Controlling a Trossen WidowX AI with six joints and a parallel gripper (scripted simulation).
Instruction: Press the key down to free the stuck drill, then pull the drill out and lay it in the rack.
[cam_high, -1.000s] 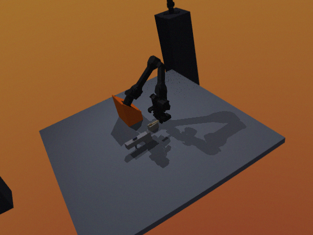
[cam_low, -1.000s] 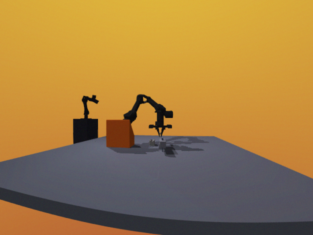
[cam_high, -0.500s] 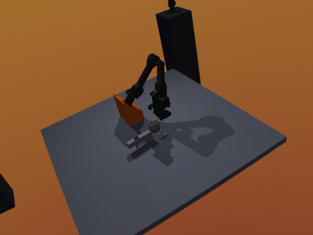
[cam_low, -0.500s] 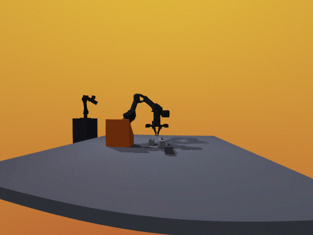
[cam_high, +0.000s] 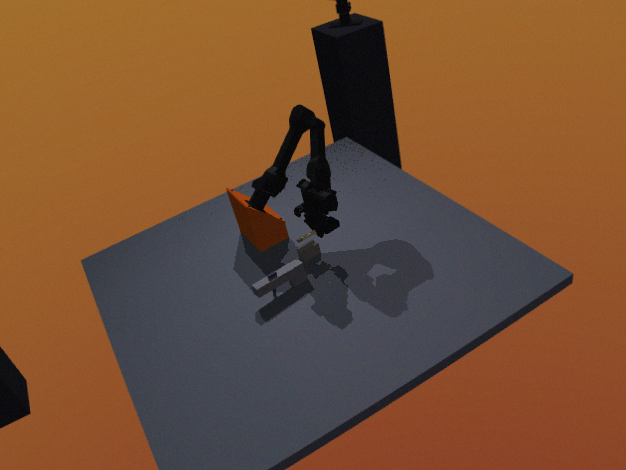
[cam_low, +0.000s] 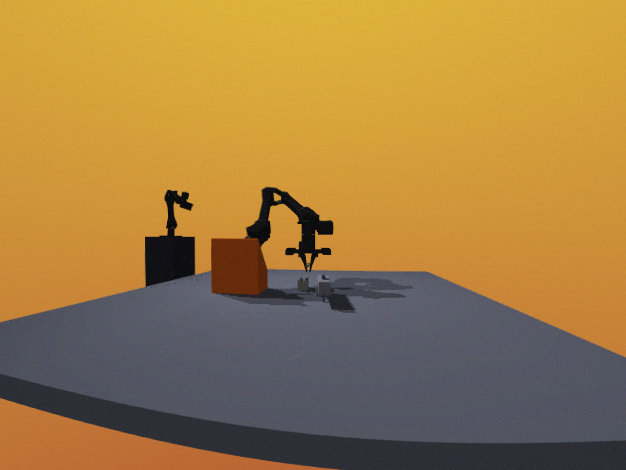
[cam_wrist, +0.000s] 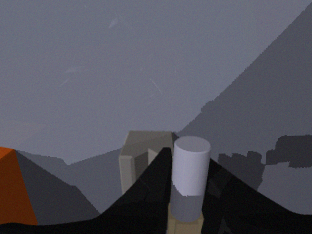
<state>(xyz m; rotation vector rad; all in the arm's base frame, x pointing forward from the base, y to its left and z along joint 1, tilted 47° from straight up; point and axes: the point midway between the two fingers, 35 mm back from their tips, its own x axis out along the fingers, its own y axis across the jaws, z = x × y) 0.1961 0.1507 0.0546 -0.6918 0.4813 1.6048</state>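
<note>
Now: gripper tip 10 mm short of the drill, 40 mm to the left of it and 30 mm below it. The rest, counted from my gripper tip: rack 10 mm behind, 50 mm to the right, 40 mm below; then blue key 90 mm ahead, 230 mm to the right, 10 mm below.
</note>
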